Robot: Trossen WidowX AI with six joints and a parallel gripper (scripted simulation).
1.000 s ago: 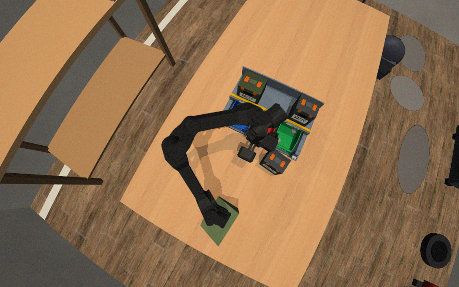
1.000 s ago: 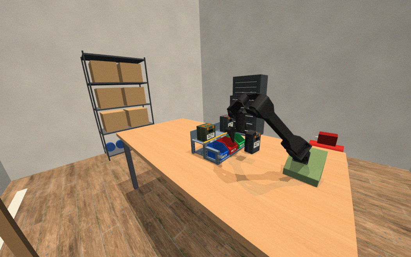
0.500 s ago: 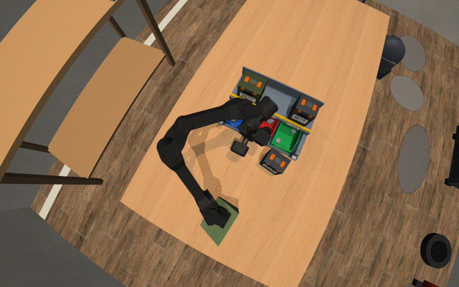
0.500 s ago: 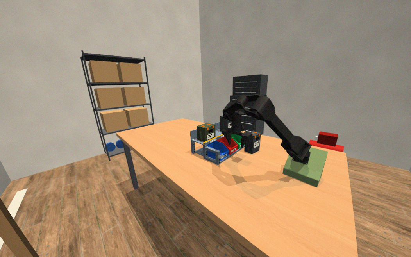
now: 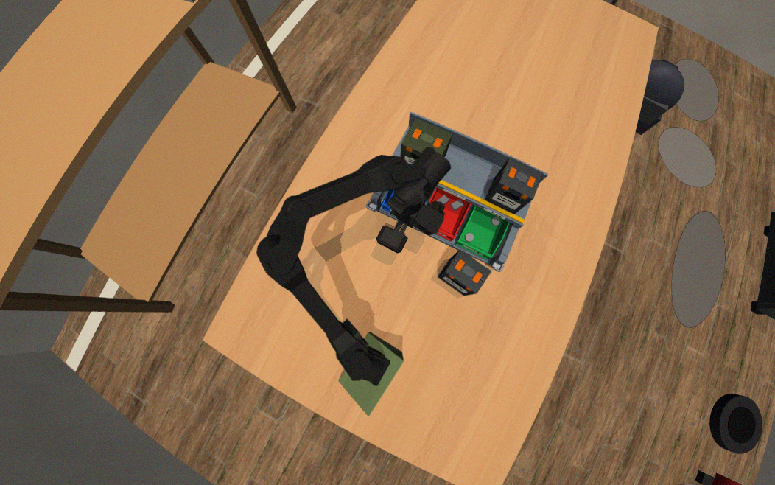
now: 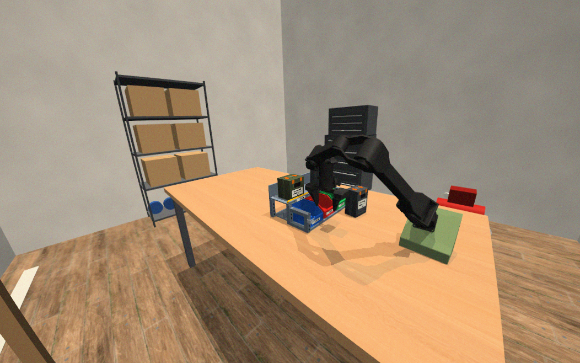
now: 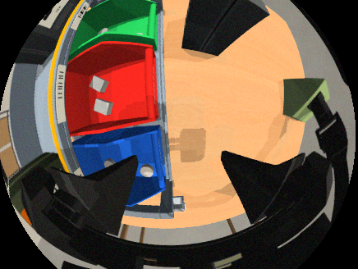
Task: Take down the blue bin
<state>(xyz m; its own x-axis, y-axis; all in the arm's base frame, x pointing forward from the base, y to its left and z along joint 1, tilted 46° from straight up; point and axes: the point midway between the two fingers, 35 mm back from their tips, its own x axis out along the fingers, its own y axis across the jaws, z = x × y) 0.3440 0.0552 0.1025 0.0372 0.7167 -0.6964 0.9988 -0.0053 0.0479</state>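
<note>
Now: hand 90 mm short of the blue open bin, 70 mm above it and 30 mm to the right of it. Round my hand: olive case (170 mm ahead, 40 mm to the left, 40 mm above); then red bin (100 mm ahead, 80 mm to the right, 70 mm below); then green bin (190 mm to the right, 100 mm ahead, 70 mm below).
</note>
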